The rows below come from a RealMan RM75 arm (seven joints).
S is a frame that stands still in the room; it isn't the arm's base.
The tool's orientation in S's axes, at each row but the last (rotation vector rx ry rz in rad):
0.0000, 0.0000, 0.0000
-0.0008, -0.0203, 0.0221
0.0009, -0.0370, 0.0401
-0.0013, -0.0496, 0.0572
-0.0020, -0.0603, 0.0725
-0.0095, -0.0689, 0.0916
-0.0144, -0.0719, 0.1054
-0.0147, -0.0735, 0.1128
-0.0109, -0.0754, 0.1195
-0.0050, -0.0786, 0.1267
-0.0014, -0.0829, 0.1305
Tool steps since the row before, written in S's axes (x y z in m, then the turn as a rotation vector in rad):
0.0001, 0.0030, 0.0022, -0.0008, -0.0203, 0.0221
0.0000, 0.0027, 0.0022, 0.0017, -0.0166, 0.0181
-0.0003, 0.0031, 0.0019, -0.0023, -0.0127, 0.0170
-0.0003, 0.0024, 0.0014, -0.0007, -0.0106, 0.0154
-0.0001, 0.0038, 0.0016, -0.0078, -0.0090, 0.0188
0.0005, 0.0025, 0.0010, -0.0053, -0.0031, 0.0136
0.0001, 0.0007, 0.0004, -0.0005, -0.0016, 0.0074
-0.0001, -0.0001, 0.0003, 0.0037, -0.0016, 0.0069
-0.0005, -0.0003, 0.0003, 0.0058, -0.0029, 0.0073
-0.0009, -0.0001, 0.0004, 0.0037, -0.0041, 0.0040
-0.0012, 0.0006, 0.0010, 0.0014, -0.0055, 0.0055
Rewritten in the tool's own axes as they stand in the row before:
0.0001, 0.0030, 0.0022, -0.0008, -0.0203, 0.0221
0.0001, 0.0027, 0.0022, 0.0017, -0.0167, 0.0181
-0.0001, 0.0031, 0.0019, -0.0022, -0.0126, 0.0171
-0.0001, 0.0024, 0.0014, -0.0005, -0.0106, 0.0154
0.0003, 0.0038, 0.0016, -0.0073, -0.0085, 0.0192
0.0008, 0.0024, 0.0010, -0.0046, -0.0028, 0.0139
0.0002, 0.0007, 0.0004, -0.0001, -0.0017, 0.0074
-0.0001, -0.0001, 0.0003, 0.0040, -0.0021, 0.0066
-0.0005, -0.0002, 0.0003, 0.0059, -0.0037, 0.0068
-0.0009, 0.0000, 0.0005, 0.0035, -0.0046, 0.0037
-0.0010, 0.0007, 0.0011, 0.0011, -0.0057, 0.0054

